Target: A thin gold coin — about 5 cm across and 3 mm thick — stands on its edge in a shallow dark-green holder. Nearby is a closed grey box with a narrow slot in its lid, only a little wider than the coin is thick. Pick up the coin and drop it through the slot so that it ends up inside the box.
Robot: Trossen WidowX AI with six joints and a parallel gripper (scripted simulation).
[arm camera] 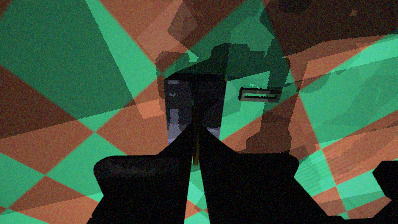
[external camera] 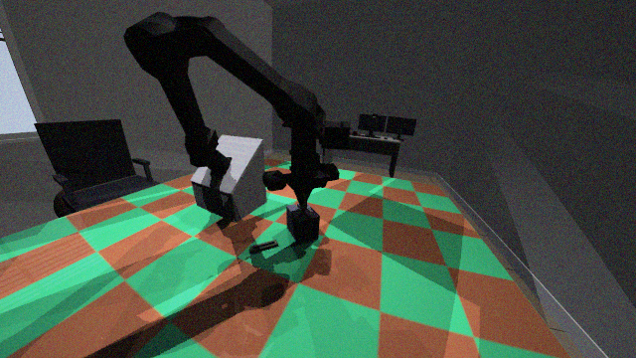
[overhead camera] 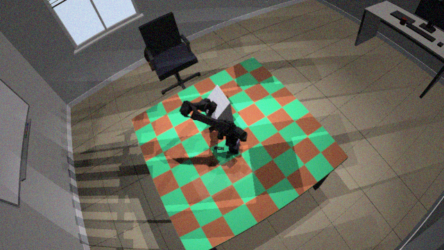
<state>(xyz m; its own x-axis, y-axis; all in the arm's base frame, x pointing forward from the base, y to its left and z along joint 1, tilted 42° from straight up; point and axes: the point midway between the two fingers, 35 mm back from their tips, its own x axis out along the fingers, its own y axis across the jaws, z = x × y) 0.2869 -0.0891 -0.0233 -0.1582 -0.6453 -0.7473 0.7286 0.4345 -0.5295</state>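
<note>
Right now the gold coin is 1 cm above my gripper tip.
</note>
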